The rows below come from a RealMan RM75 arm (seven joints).
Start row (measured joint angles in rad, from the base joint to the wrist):
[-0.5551 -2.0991 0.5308 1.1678 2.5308 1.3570 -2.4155]
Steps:
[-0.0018 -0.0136 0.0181 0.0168 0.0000 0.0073 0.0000]
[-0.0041 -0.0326 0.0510 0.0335 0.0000 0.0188 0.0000]
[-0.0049 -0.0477 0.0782 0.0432 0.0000 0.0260 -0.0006]
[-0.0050 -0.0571 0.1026 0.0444 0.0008 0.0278 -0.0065]
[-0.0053 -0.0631 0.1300 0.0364 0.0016 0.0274 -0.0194]
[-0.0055 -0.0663 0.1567 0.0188 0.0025 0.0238 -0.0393]
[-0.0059 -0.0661 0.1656 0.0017 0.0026 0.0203 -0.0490]
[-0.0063 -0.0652 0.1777 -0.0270 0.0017 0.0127 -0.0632]
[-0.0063 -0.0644 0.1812 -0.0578 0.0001 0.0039 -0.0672]
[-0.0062 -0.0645 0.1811 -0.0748 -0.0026 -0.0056 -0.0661]
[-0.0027 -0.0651 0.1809 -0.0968 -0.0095 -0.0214 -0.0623]
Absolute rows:
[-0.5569 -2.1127 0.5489 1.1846 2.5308 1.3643 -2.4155]
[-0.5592 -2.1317 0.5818 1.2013 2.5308 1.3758 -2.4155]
[-0.5600 -2.1468 0.6090 1.2110 2.5308 1.3830 -2.4161]
[-0.5601 -2.1562 0.6334 1.2122 2.5316 1.3848 -2.4220]
[-0.5604 -2.1622 0.6608 1.2042 2.5324 1.3844 -2.4349]
[-0.5606 -2.1654 0.6875 1.1866 2.5333 1.3808 -2.4548]
[-0.5610 -2.1652 0.6964 1.1695 2.5334 1.3773 -2.4645]
[-0.5614 -2.1643 0.7085 1.1408 2.5325 1.3697 -2.4787]
[-0.5614 -2.1635 0.7120 1.1100 2.5309 1.3609 -2.4827]
[-0.5613 -2.1636 0.7119 1.0930 2.5282 1.3514 -2.4816]
[-0.5578 -2.1642 0.7117 1.0710 2.5213 1.3356 -2.4778]

